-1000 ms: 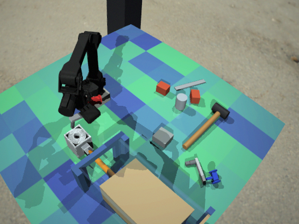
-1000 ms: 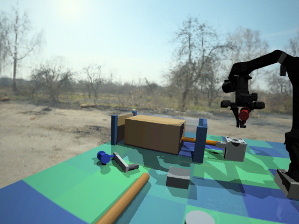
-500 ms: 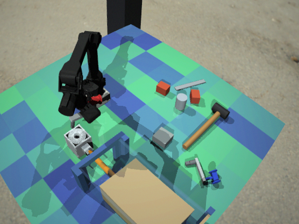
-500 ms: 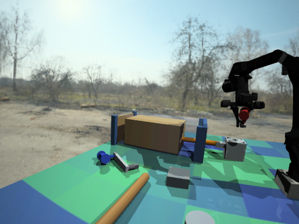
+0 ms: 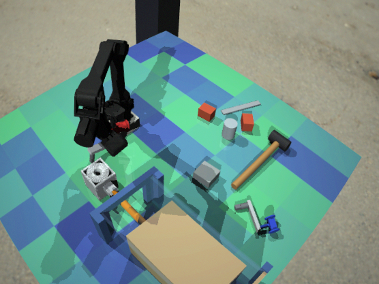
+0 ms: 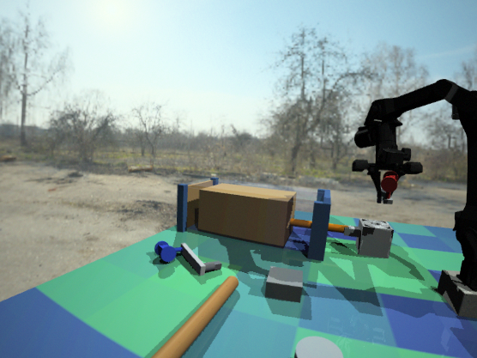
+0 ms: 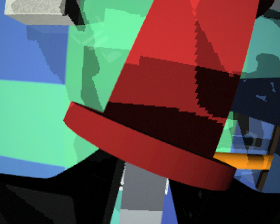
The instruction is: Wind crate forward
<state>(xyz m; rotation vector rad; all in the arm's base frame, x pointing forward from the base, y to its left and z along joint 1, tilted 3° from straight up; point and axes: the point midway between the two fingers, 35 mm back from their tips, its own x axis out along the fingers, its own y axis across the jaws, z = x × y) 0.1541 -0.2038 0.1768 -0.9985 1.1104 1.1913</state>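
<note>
Right now the red-knobbed crank is 20 mm above my gripper tip. The rest, counted from my gripper tip: grey winch: 150 mm below, 70 mm to the right, 20 mm behind; then red knob: 40 mm to the left, 40 mm above, 10 mm ahead; then blue frame: 150 mm ahead, 80 mm to the right, 80 mm below.
</note>
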